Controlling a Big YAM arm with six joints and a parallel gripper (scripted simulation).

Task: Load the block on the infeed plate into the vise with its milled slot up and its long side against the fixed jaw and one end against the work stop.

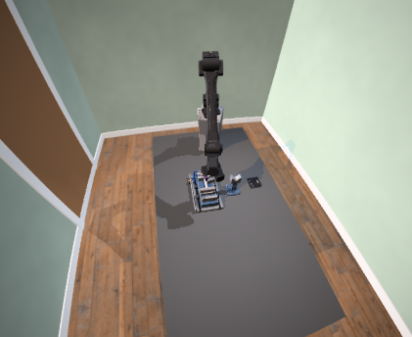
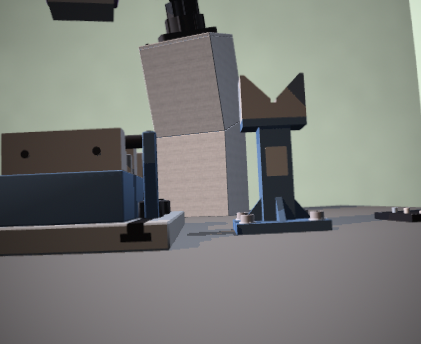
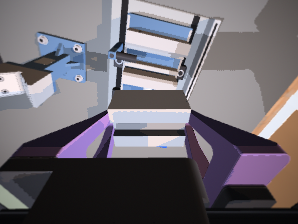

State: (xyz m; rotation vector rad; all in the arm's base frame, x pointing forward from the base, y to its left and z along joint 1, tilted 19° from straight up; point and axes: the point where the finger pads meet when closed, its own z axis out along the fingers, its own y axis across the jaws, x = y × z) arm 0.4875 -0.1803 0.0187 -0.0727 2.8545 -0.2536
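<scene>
Right now the fixed jaw is 160 mm below my hand, 30 mm ahead of it and 10 mm to the right of it. Also, from my hand: dark work stop rod (150 mm below, 40 mm to the left, 10 mm ahead); moving jaw (160 mm below, 30 mm behind); part (right at my hand).
</scene>
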